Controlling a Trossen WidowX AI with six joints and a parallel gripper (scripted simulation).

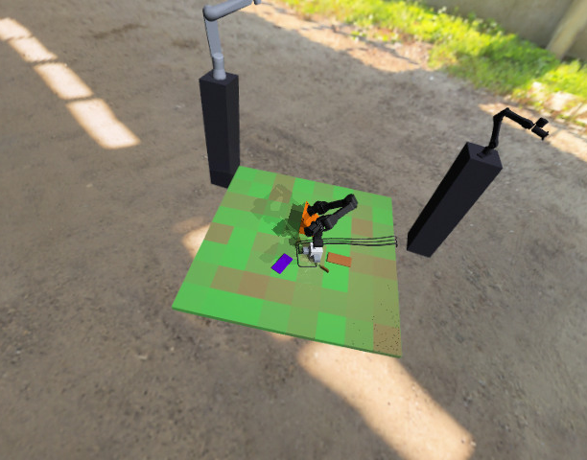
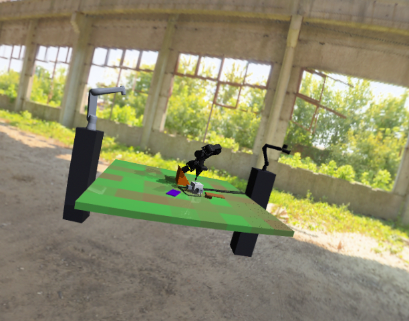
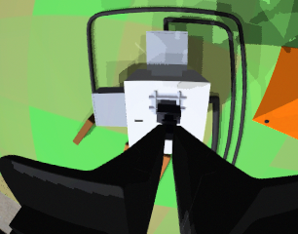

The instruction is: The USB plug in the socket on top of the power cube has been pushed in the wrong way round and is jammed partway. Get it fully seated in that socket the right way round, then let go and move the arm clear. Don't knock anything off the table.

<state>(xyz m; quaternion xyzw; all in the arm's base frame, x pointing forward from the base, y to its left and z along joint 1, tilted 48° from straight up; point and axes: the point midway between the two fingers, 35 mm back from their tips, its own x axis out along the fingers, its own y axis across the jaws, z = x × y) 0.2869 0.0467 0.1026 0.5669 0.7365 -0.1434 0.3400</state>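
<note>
Right now my gripper tip is 2 cm above the black USB plug. Also, from my gripper tip: orange-brown flat block: 3 cm behind, 19 cm to the left, 13 cm below; then brown stick: 9 cm ahead, 11 cm to the left, 12 cm below; then metal USB socket: 6 cm below.
</note>
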